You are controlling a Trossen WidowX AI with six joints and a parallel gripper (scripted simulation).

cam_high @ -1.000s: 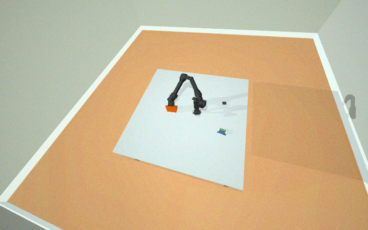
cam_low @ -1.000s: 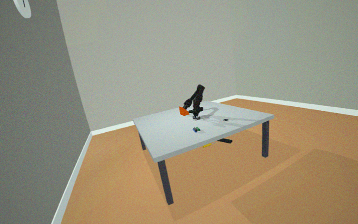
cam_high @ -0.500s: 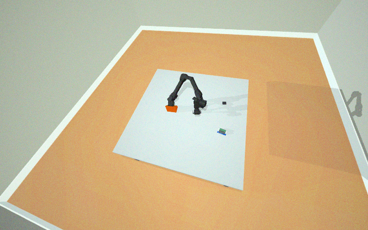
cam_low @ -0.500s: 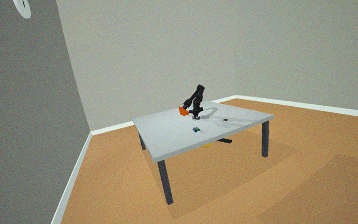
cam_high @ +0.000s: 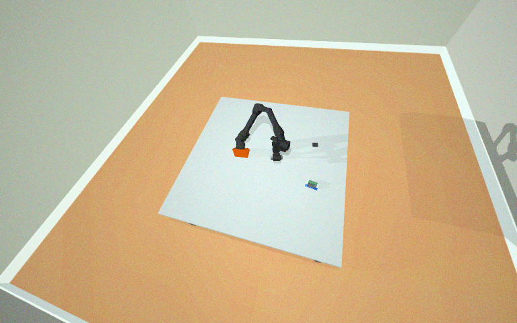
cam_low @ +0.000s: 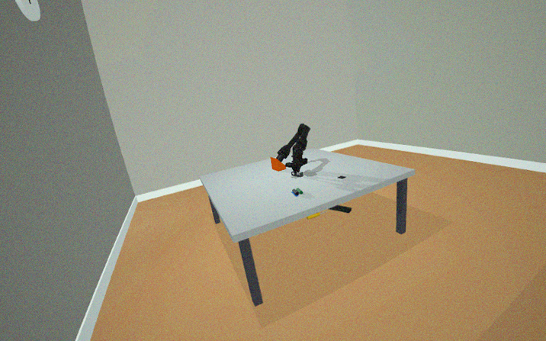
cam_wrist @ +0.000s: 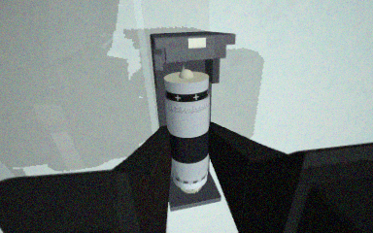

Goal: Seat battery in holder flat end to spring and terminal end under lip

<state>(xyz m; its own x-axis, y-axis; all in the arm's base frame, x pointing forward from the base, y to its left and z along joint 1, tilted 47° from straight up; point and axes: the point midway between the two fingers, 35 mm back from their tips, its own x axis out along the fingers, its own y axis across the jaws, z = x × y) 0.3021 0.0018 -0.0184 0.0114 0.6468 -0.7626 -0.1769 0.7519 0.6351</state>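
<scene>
My gripper tip is now 10 mm below the white battery. Round my gripper tip: dark square: 310 mm ahead, 170 mm to the left, 10 mm below; then yellow screwdriver: 320 mm ahead, 80 mm to the right, 200 mm below.
</scene>
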